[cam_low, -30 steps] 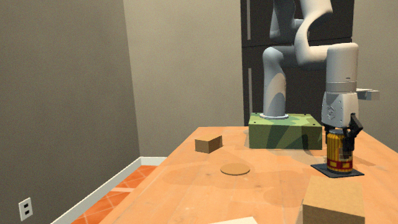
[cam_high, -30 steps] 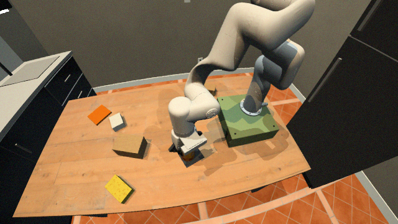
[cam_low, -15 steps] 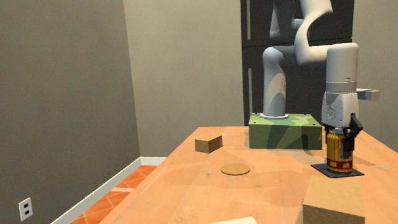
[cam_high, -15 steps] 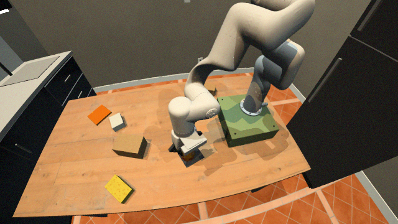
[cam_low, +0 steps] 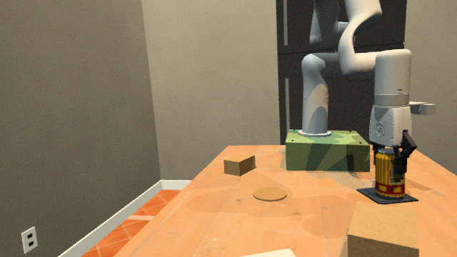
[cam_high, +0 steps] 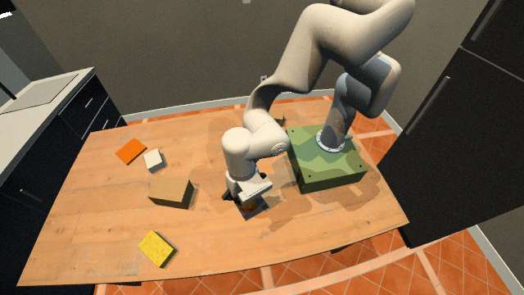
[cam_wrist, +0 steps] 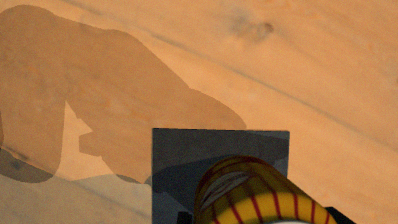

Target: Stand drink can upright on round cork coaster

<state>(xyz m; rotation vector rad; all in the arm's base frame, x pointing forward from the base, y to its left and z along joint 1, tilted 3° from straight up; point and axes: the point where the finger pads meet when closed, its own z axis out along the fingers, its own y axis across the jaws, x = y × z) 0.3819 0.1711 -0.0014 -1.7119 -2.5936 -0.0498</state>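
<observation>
Right now my hand is 20 mm short of the round cork coaster, 310 mm to the left of it and 90 mm above it. Also, from my hand: large brown box 290 mm ahead, 80 mm to the right, 60 mm below; drink can 30 mm below; dark square coaster 10 mm behind, 10 mm to the right, 90 mm below.
</observation>
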